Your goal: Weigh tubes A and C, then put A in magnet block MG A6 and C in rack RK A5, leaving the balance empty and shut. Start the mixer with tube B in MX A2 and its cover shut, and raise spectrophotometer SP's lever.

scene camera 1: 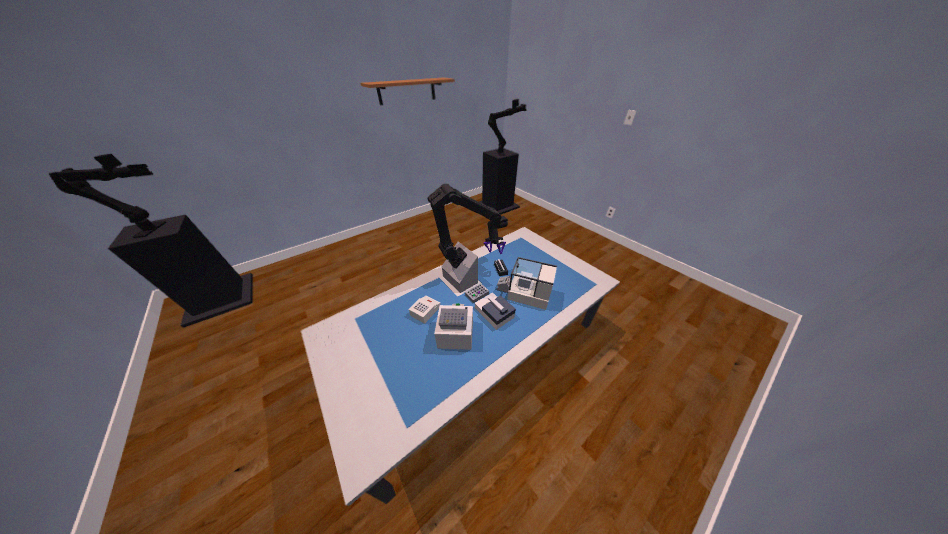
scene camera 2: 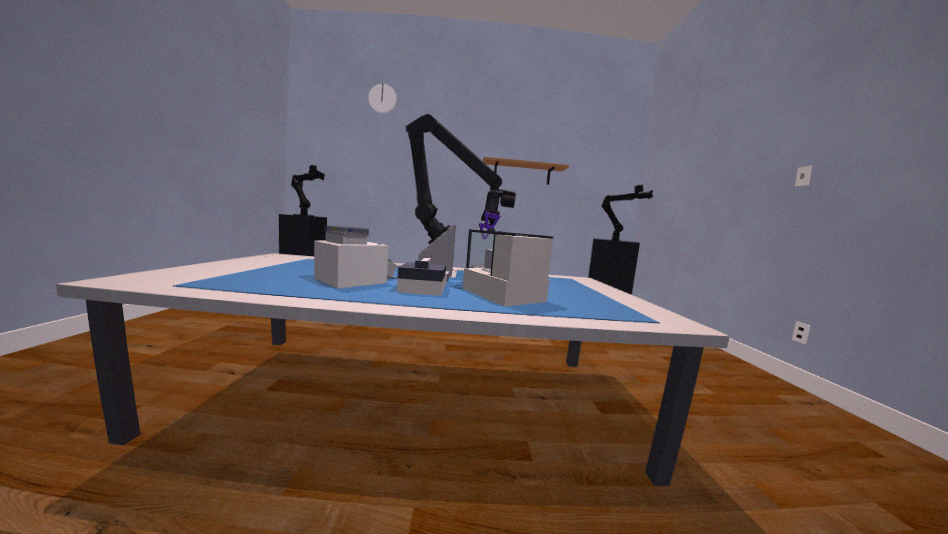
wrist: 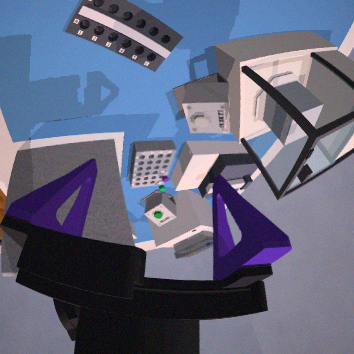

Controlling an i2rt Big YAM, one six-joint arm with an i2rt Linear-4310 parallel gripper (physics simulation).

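Note:
My gripper is open and empty, with purple fingers pointing down, high over the table's back part near the dark magnet block, which has a pale strip and numbered holes. The balance has a black-framed glass enclosure; whether it is shut I cannot tell. In the wrist view, purple and green caps show at a corner of the grey rack. A white unit with dark lid stands beside it. Tube letters are unreadable.
A white box carries a tilted grey tray. Beside it is a small box with a green button. A small dial box stands against the balance. A small white unit stands at the left. The arm's wedge base is at the back edge.

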